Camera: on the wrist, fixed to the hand. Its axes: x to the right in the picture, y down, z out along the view.
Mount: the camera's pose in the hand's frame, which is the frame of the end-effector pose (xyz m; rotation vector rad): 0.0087 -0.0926 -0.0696 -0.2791 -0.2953 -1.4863
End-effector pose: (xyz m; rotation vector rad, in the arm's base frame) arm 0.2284 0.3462 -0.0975 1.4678 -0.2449 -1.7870
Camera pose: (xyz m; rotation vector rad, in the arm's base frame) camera 0.2490 0.4246 -0.1807 -0.9783 -1.0346 2.5070
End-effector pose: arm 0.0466 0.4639 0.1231 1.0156 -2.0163 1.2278
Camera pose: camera 0.1239 0.4970 0.2032 1.9796 -0.9387 -0.0149
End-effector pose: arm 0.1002 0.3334 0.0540 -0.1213 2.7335 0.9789
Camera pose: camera 0.0929 0.2177 0.0470 -1.5666 1.4596 0.7103
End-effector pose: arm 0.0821 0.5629 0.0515 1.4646 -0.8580 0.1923
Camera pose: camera 0.1708 0.6093 -0.0074 1.5249 0.1512 -1.2128
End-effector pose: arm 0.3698 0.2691 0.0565 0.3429 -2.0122 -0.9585
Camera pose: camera 0.4101 0.1676 0.0168 -1.6380 1.5162 2.0943
